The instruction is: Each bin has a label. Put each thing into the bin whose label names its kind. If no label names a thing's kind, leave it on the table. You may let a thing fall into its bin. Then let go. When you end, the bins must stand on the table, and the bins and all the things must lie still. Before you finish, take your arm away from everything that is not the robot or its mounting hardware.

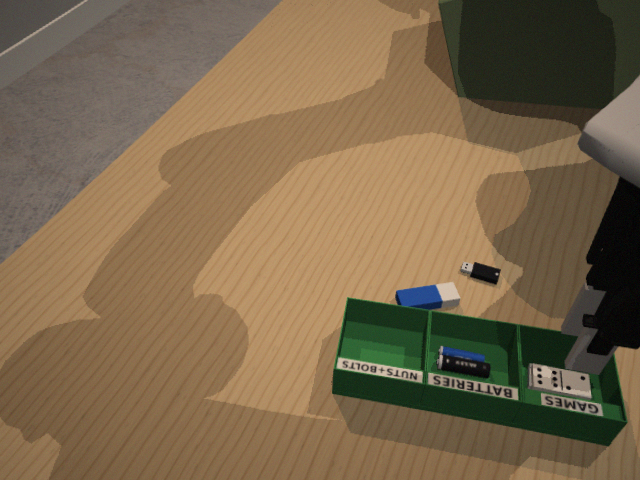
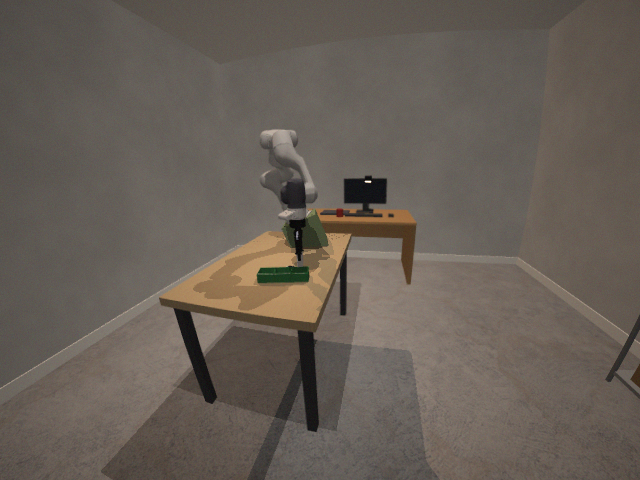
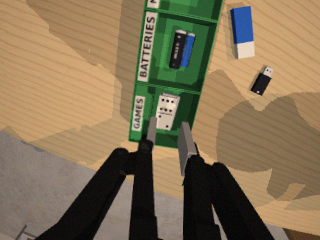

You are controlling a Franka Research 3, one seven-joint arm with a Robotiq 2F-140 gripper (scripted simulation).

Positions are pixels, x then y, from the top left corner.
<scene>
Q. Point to a bin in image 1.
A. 384, 349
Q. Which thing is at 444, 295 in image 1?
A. An eraser.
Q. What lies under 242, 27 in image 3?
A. An eraser.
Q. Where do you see a white domino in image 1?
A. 553, 380
</scene>
